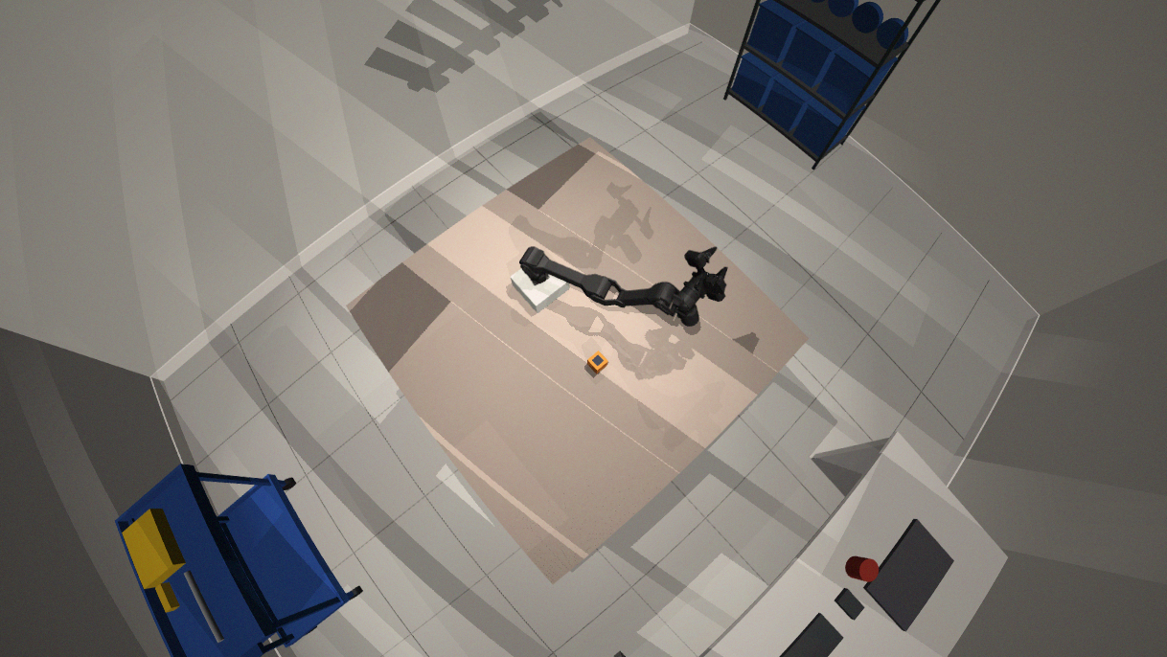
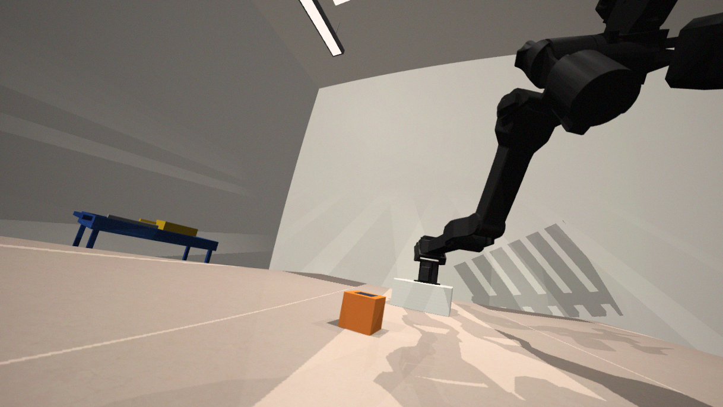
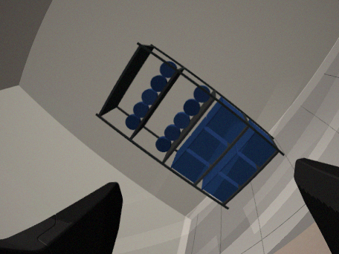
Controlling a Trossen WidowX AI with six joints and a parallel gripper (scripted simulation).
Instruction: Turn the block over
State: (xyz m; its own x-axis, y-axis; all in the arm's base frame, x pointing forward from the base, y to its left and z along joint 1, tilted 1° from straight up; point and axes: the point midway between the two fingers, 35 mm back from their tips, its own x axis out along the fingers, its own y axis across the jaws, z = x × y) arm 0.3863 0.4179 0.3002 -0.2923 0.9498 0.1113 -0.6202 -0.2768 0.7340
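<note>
Right now the orange block is 1 cm ahead of my gripper tip, 43 cm to the right of it and 34 cm below it.
</note>
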